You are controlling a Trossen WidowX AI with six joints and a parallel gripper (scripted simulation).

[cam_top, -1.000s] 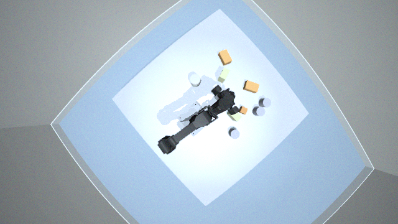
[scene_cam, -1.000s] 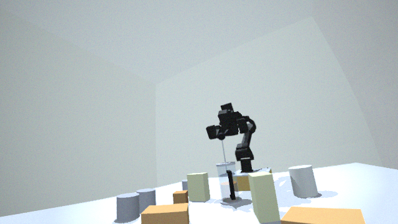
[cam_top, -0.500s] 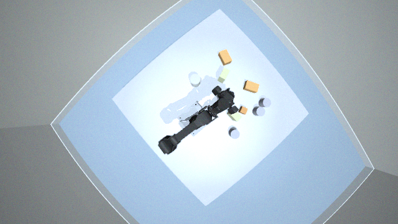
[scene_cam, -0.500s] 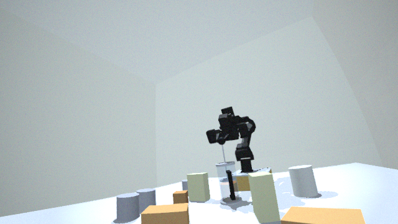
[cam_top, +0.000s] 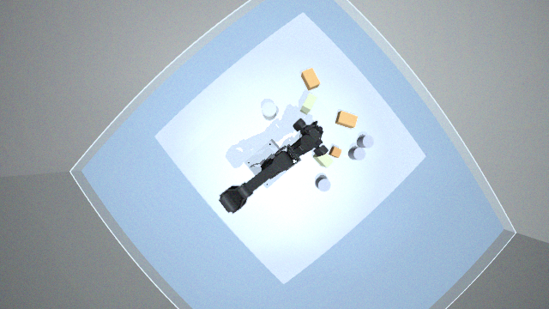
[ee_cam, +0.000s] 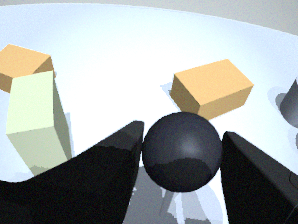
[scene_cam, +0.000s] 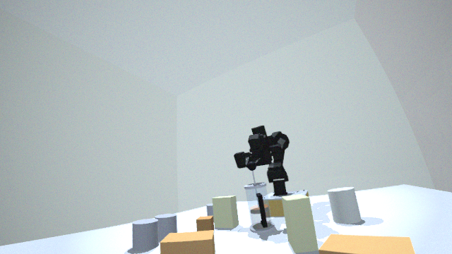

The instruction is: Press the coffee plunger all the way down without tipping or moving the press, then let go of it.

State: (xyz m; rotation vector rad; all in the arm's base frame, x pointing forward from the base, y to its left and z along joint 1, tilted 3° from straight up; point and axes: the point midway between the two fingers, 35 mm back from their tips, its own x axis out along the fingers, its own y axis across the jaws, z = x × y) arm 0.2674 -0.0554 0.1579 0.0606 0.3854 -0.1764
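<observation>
Right now the coffee press is 1 cm to the left of my gripper tip and 11 cm below it.
</observation>
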